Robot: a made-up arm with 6 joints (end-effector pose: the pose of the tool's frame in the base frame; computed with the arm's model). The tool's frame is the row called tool.
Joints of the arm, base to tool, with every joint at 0 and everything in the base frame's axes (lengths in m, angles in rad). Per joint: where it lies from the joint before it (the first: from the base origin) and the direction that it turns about. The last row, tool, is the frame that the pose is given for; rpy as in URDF.
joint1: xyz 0 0 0.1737 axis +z
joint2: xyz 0 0 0 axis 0.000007 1 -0.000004
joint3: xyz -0.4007 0 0.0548 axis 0.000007 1 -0.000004
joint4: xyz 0.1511 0 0.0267 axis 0.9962 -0.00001 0.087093
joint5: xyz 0 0 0 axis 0.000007 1 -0.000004
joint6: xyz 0.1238 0 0.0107 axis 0.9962 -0.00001 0.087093
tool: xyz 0 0 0 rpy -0.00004 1.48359 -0.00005
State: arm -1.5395 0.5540 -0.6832 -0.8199 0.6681 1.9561
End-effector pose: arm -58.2 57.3 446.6 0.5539 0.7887 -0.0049 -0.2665
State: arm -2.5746 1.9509 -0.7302 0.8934 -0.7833 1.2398
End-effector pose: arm -343.3 -137.7 336.1 0.3599 0.5572 -0.6457 -0.3783
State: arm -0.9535 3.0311 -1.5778 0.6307 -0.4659 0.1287
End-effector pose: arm 271.4 -439.1 -83.1 0.2704 0.7260 0.6111 -0.1624
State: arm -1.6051 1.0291 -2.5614 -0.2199 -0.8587 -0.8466
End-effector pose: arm 30.0 275.2 774.0 0.2072 -0.2015 -0.3887 -0.8749
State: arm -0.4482 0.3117 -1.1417 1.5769 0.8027 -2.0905
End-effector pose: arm -168.8 180.4 547.1 0.8316 -0.3794 0.2810 -0.2925
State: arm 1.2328 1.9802 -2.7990 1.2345 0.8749 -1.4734
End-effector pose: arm 36.8 376.5 691.3 0.6504 -0.5673 0.0633 0.5012
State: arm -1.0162 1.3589 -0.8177 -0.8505 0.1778 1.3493
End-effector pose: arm 99.7 -192.4 455.3 0.4477 0.6274 0.6120 -0.1770
